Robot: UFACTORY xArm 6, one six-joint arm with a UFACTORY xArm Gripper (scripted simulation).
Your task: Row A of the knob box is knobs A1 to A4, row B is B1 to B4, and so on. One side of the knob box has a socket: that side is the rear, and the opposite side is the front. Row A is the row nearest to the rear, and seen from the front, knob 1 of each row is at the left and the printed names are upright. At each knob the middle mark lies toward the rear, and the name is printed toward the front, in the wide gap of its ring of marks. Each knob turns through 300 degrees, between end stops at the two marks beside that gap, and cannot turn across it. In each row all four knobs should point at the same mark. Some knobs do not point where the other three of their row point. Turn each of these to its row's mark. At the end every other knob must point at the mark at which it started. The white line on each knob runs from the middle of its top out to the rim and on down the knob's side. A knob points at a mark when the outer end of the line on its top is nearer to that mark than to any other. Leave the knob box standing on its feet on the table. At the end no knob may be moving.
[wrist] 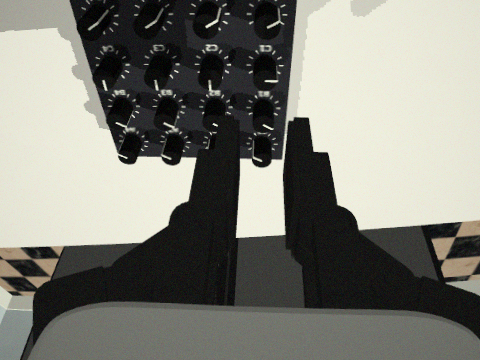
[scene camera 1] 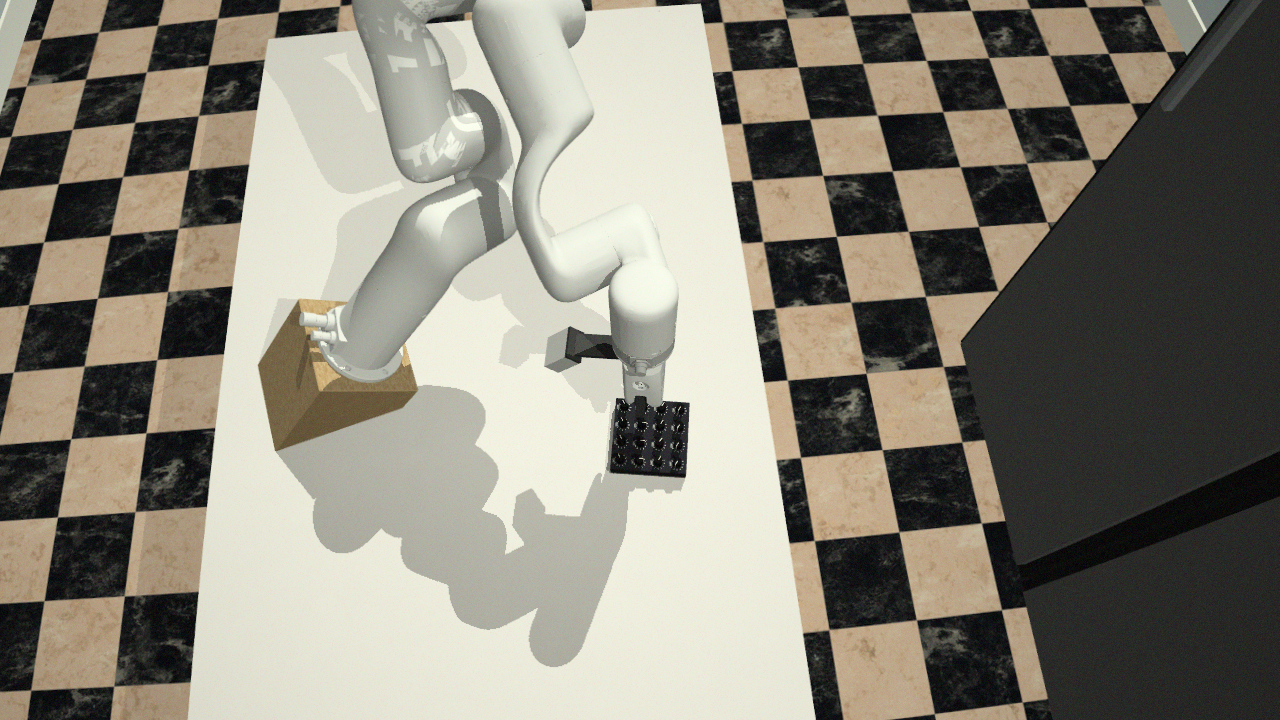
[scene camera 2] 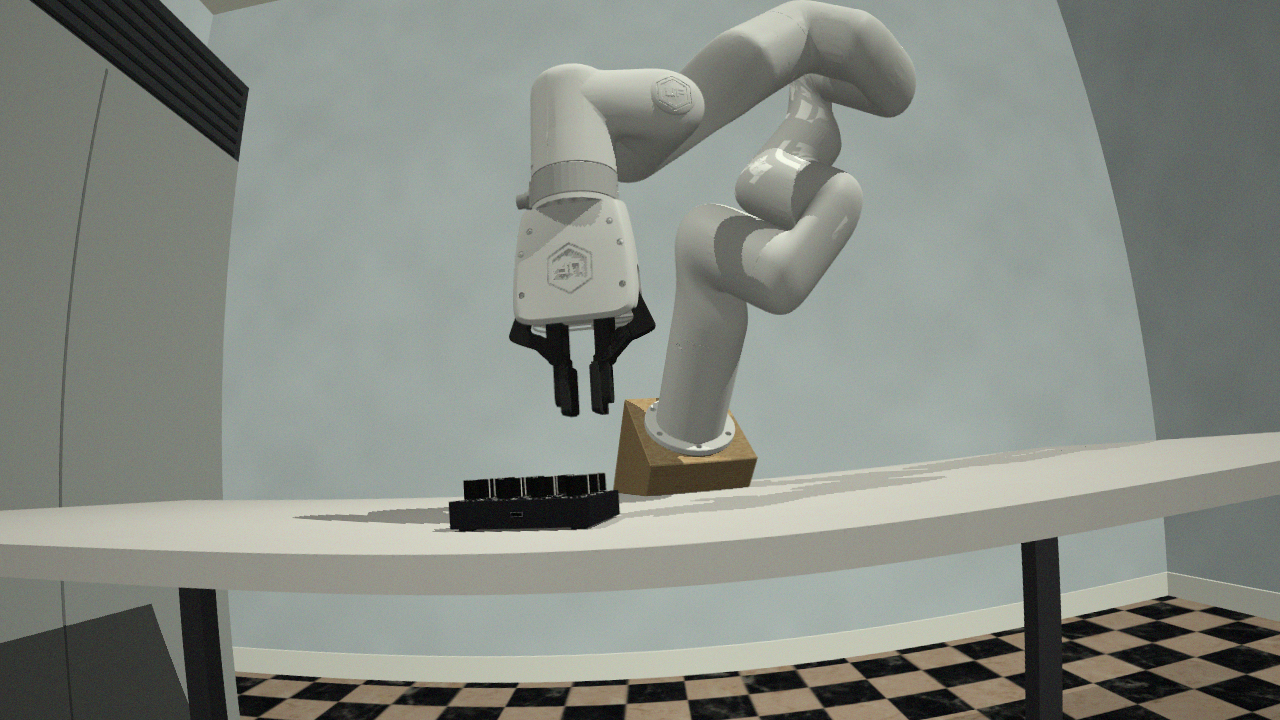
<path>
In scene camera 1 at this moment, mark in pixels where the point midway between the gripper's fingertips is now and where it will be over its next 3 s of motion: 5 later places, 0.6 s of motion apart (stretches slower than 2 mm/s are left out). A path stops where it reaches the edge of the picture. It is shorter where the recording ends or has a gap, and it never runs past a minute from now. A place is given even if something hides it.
The gripper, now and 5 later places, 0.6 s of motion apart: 643,393; 643,396; 642,400; 643,403; 643,404; 643,405
</path>
